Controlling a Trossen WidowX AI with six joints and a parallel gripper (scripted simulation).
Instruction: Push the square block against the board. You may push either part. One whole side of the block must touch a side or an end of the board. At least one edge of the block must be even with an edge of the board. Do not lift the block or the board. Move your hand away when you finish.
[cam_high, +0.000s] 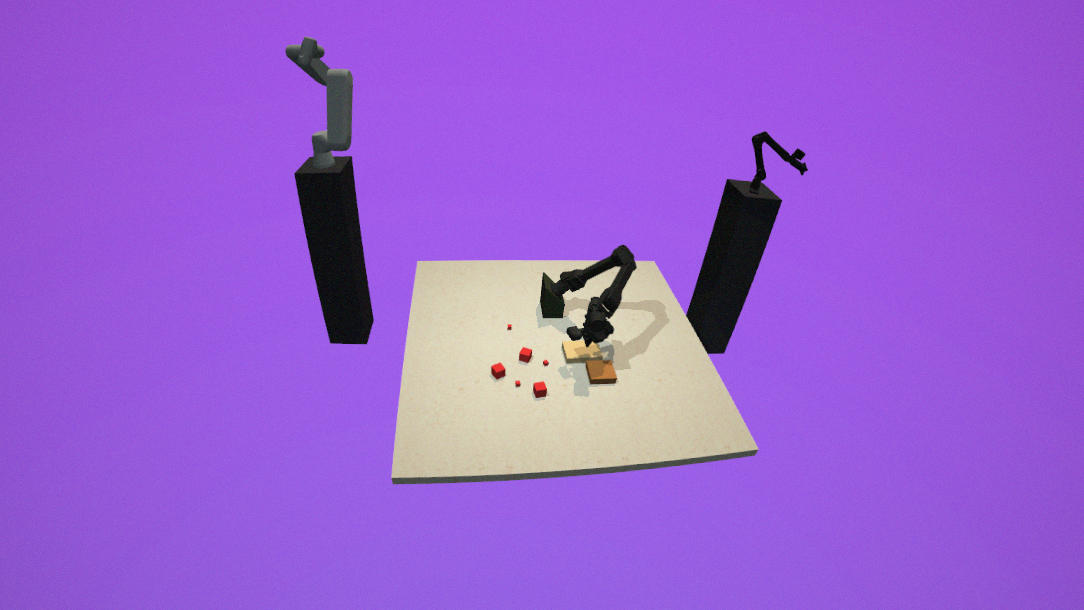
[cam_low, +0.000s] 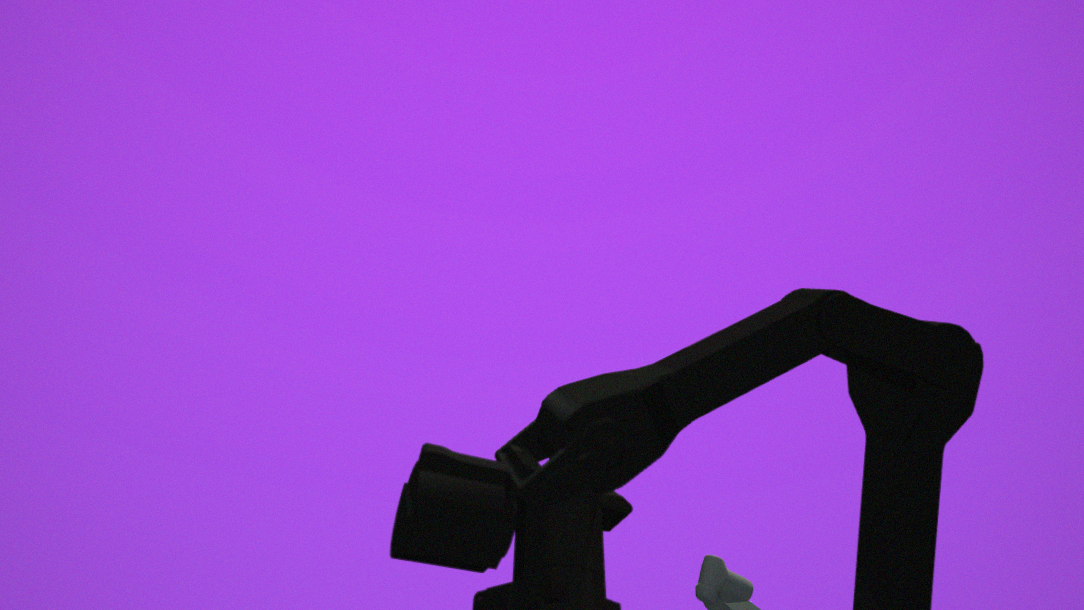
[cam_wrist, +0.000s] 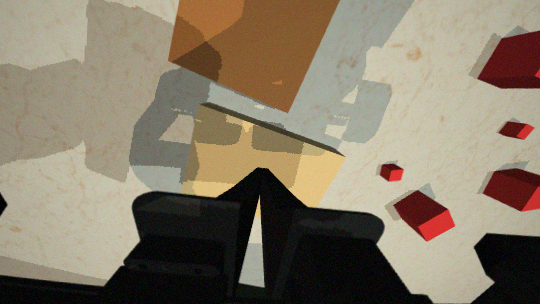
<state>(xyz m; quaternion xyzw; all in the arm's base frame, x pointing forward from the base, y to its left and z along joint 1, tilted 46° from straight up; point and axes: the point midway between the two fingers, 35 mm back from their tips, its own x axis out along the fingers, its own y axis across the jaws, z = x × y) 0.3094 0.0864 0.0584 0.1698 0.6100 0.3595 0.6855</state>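
Right now the pale tan board is 50 mm below my gripper tip, 20 mm behind it and 10 mm to the right of it. From my gripper tip the other things lie so: orange piece (100 mm ahead, 50 mm to the left, 50 mm below).
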